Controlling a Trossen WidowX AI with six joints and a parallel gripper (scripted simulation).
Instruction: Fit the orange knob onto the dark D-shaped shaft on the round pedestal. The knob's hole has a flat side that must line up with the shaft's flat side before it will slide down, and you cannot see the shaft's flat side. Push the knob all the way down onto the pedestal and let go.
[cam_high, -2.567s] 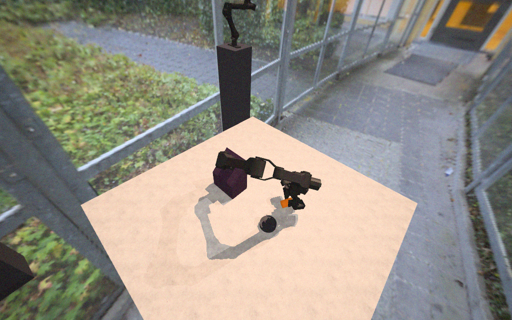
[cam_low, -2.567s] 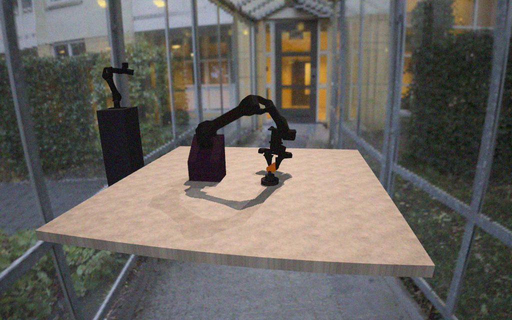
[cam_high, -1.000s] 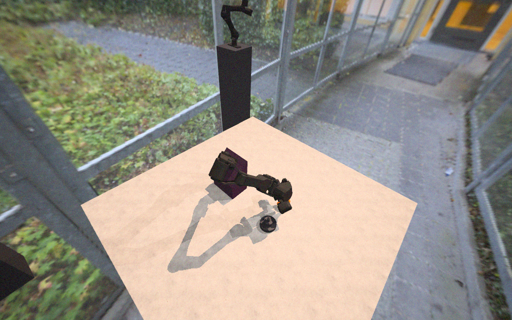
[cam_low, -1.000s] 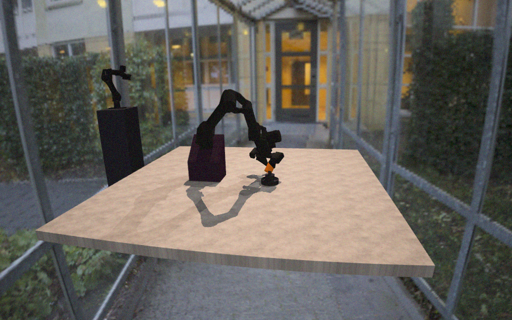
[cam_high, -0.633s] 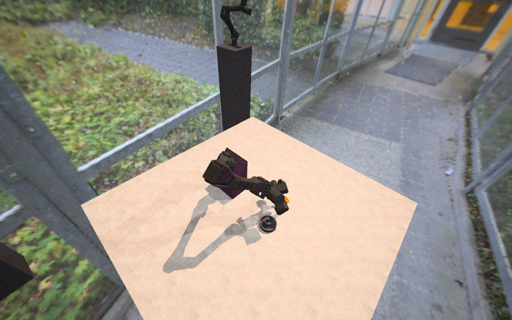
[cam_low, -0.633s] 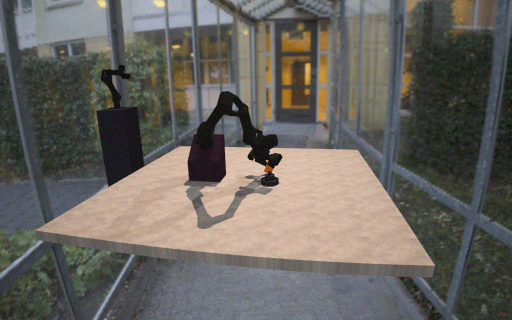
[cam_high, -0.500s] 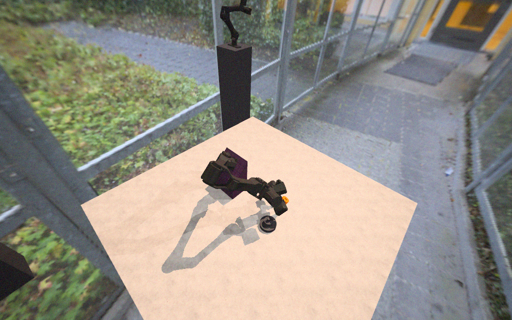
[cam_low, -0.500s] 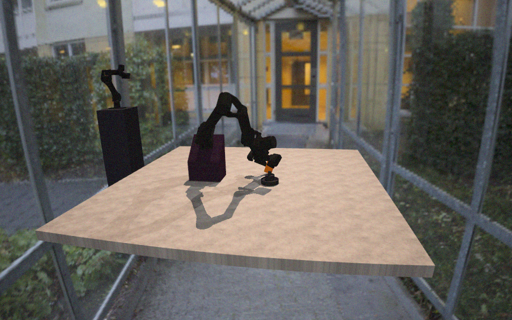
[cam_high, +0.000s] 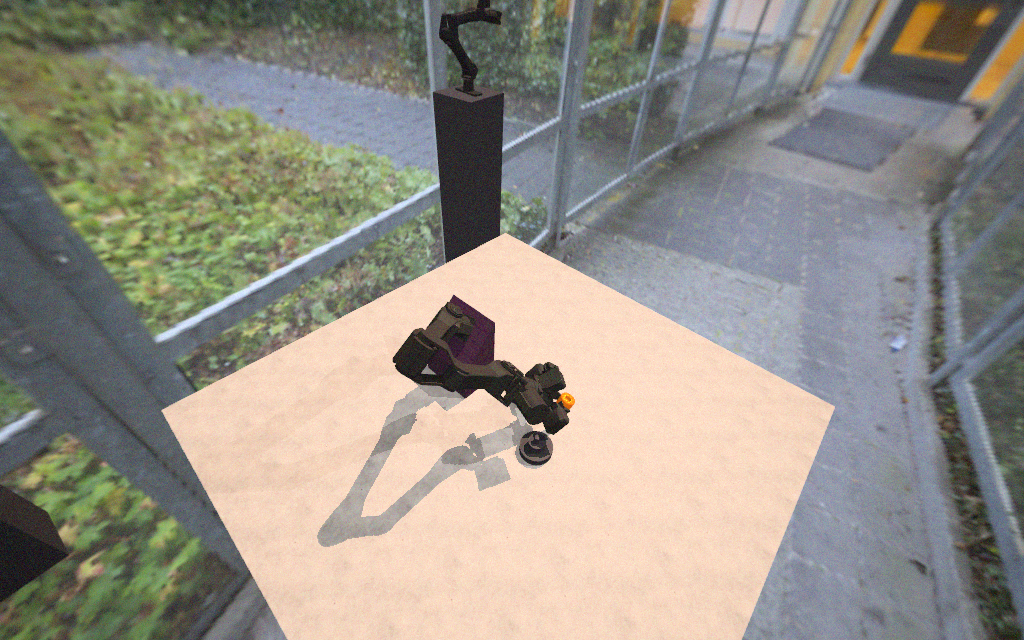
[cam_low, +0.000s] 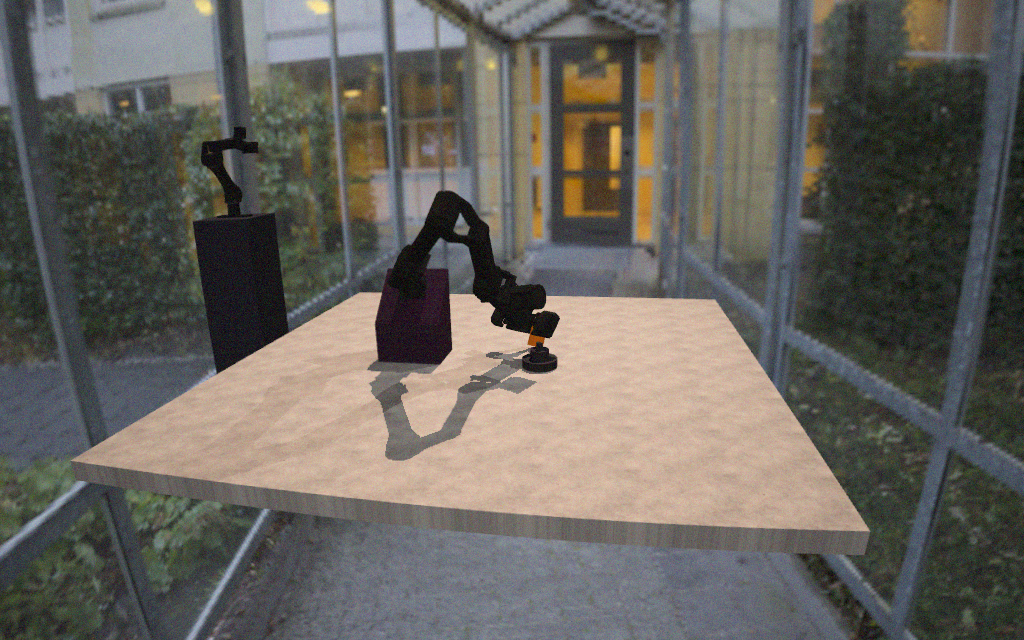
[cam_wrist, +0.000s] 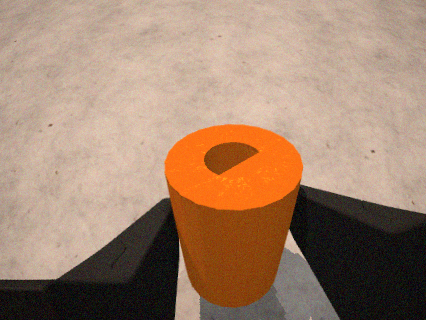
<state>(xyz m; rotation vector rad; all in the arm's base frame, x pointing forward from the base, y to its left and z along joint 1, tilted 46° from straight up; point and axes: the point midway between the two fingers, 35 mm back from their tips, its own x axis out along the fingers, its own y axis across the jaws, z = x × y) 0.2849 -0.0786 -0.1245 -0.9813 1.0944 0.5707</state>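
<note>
Right now my gripper tip is 1 cm to the left of the orange knob and 1 cm past it. Also, from my gripper tip: pedestal: 14 cm to the right.
</note>
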